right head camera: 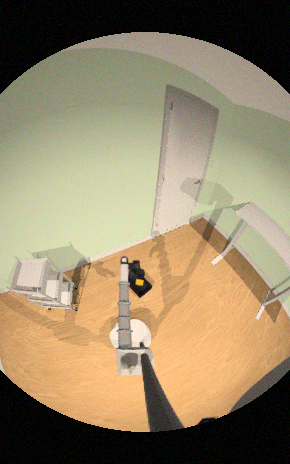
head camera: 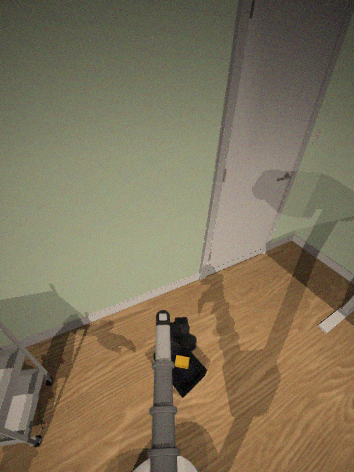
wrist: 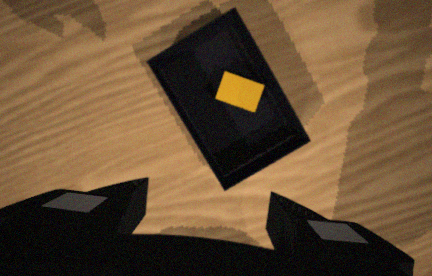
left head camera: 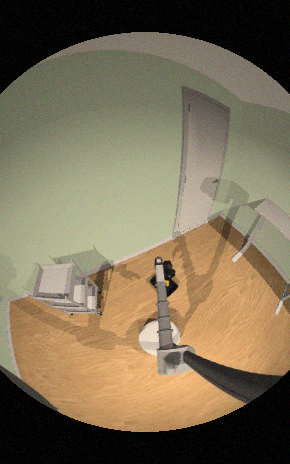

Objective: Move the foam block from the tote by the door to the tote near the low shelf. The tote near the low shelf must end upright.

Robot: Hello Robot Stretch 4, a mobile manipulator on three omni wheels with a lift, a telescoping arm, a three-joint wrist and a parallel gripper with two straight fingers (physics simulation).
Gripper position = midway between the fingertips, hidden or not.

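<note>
There's a wheeled shelf cart [left head camera: 56,282] here, and you get it in the right head camera view too [right head camera: 32,277]. The head camera gives me a black tote [head camera: 184,380]. From the wrist view I can see my gripper [wrist: 207,203] and a yellow foam block [wrist: 235,90], but the cart is out of frame in the wrist view.
</note>
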